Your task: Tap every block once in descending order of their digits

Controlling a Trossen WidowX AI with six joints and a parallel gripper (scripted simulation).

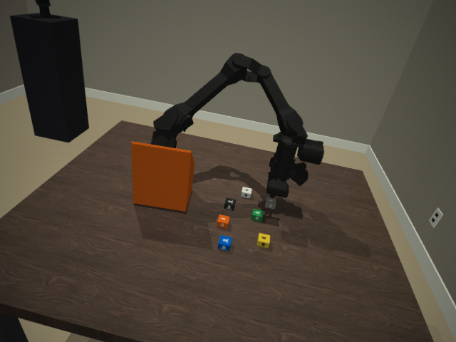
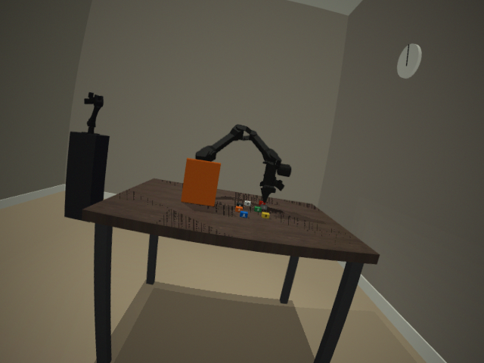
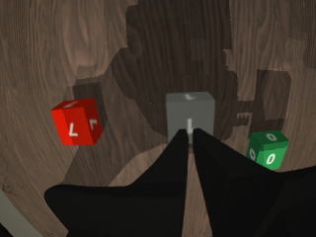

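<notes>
Now: the grey block 2 cm below my gripper tip. The rest, counted from my gripper tip: green block: 4 cm behind, 8 cm to the right, 2 cm below; then white block: 8 cm behind, 3 cm to the left, 2 cm below; then red block: 9 cm to the left, 2 cm below.
</notes>
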